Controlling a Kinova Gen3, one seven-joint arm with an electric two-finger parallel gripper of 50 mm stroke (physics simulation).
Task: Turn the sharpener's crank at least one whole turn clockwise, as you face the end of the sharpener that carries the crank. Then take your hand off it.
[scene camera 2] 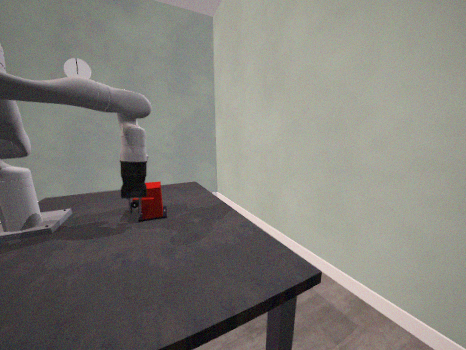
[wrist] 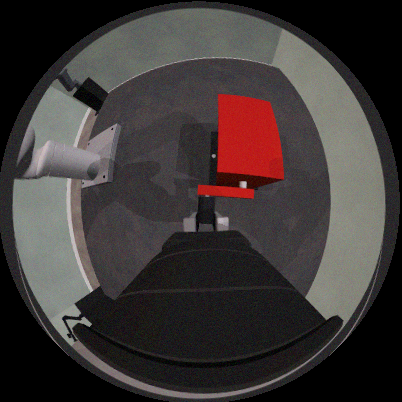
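The red sharpener (scene camera 2: 156, 200) (wrist: 249, 137) stands upright on the table, on a dark base. Its red crank arm (scene camera 2: 145, 199) (wrist: 226, 191) lies across the end that faces my gripper and points away to the left in the wrist view, from a pale shaft (wrist: 243, 184). The black crank knob (wrist: 206, 209) sticks out from the arm's left end. My gripper (scene camera 2: 134, 209) (wrist: 205, 218) points down beside the sharpener and is shut on the black crank knob, one pale fingertip on each side. The knob's far end is partly hidden between the fingers.
The dark table (scene camera 2: 200, 270) (wrist: 150, 240) carries the robot's own base plate (scene camera 2: 57, 220) (wrist: 114, 150) at the left. The table's right edge lies beyond the sharpener, with a green wall (scene camera 2: 340, 125) behind it. A round clock (scene camera 2: 77, 68) hangs on the back wall.
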